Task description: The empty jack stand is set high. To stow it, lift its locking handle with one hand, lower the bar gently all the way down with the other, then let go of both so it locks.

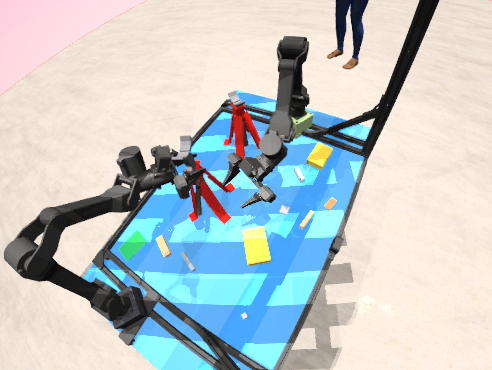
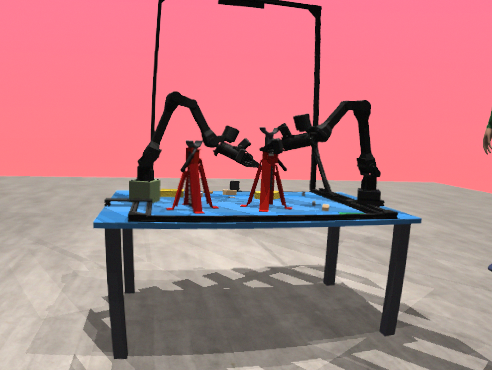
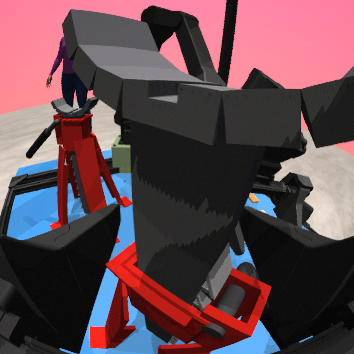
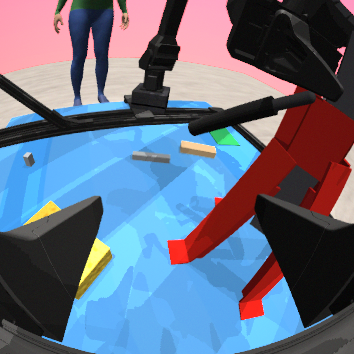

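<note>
The empty jack stand (image 1: 212,202) (image 2: 267,187) (image 4: 320,135) is red, with its dark bar (image 3: 182,200) raised high and a grey saddle (image 1: 185,145) (image 2: 269,132) on top. My left gripper (image 1: 192,177) (image 2: 272,148) (image 3: 181,213) is shut on the bar just above the red body, one finger on each side. The black locking handle (image 4: 240,115) (image 2: 282,162) sticks out from the stand's side and slopes down. My right gripper (image 1: 234,195) (image 2: 258,165) (image 4: 180,203) is open and empty near the stand; the handle shows beyond its fingertips, apart from them.
A second red jack stand (image 1: 239,130) (image 2: 194,175) (image 3: 82,155) with a low saddle stands beside the first. Yellow sponges (image 1: 256,245) (image 1: 320,156), a green pad (image 1: 132,245) and small blocks lie on the table. A black frame (image 1: 165,307) runs along its edges.
</note>
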